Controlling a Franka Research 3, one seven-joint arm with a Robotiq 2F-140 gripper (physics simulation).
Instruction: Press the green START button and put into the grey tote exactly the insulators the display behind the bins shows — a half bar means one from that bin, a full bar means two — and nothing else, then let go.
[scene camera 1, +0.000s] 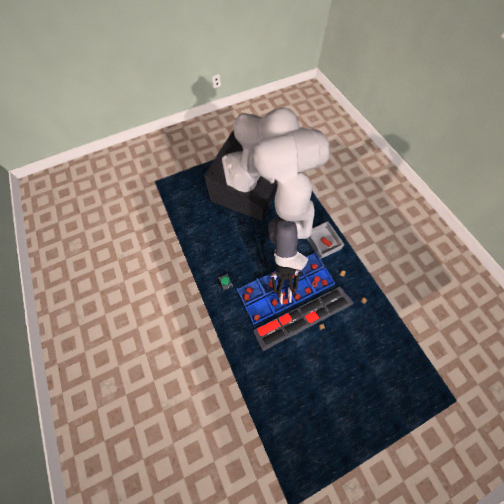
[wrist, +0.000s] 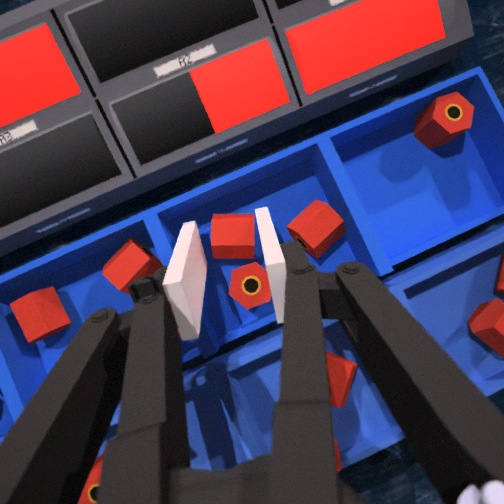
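Observation:
My gripper (scene camera 1: 285, 296) hangs over the blue bins (scene camera 1: 286, 292), fingers pointing down. In the wrist view the gripper (wrist: 227, 255) is open, its white pads straddling a red square insulator (wrist: 232, 235) and a hexagonal red insulator (wrist: 250, 285) in the middle bin, without gripping either. A third insulator (wrist: 316, 228) lies to the right in the same bin. The display (wrist: 200, 80) behind this bin shows a half bar (wrist: 240, 85); the panel to the right shows a full red bar (wrist: 365, 35). The grey tote (scene camera 1: 326, 240) holds one red insulator (scene camera 1: 327, 242). The green START button (scene camera 1: 226, 281) sits left of the bins.
Neighbouring bins hold more red insulators, such as one insulator (wrist: 444, 119) to the right and another insulator (wrist: 131, 264) to the left. Three small tan blocks lie on the dark blue mat: one block (scene camera 1: 343, 273), a second block (scene camera 1: 364, 300) and a third block (scene camera 1: 322, 326).

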